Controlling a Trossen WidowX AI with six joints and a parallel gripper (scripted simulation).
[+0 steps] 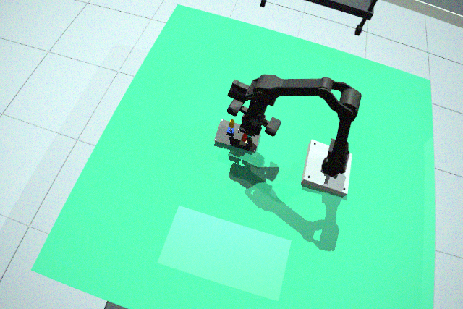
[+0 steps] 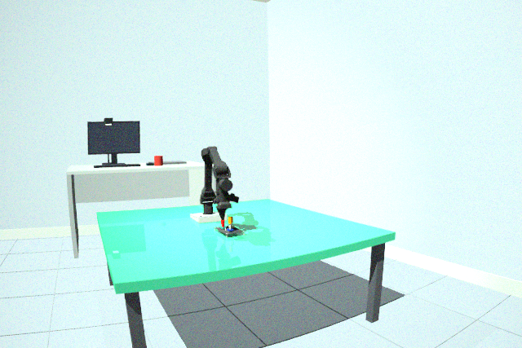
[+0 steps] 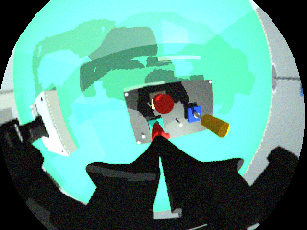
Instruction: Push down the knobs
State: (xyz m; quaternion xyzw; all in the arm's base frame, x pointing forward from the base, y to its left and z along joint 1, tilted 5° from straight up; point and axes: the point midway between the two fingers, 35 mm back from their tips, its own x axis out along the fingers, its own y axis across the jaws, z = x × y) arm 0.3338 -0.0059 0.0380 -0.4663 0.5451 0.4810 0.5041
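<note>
Now: the red knob 1 cm below my gripper tip. From my gripper tip the other things lie so: yellow knob 7 cm ahead, 2 cm to the left, 1 cm above.
</note>
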